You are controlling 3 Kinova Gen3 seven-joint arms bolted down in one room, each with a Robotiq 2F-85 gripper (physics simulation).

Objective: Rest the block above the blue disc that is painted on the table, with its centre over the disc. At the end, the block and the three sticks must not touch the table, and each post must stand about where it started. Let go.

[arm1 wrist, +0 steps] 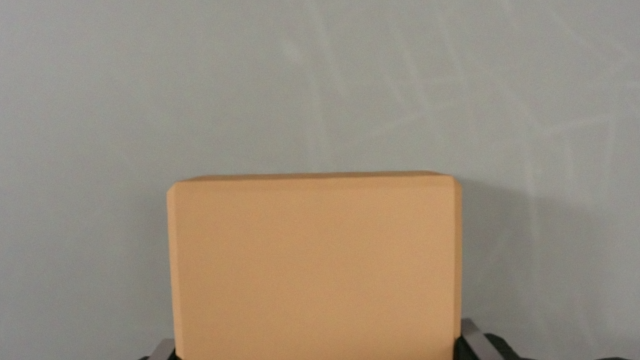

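Note:
The block (315, 260), light orange with bevelled edges, fills the lower middle of the arm1 wrist view, above the grey table (125, 90). The arm1 gripper (317, 349) is shut on the block, with one fingertip against its left side and one against its right side at the bottom edge of the view. The block hides the space between the fingers. Whether the block's underside touches the table cannot be told. The blue disc, the three sticks, the posts and the arm2 and arm3 grippers do not show in this view.
The grey table top carries faint pale scratches, mostly in the upper middle and at the right. A soft shadow lies on the table along the block's right side, and a fainter one along its left side.

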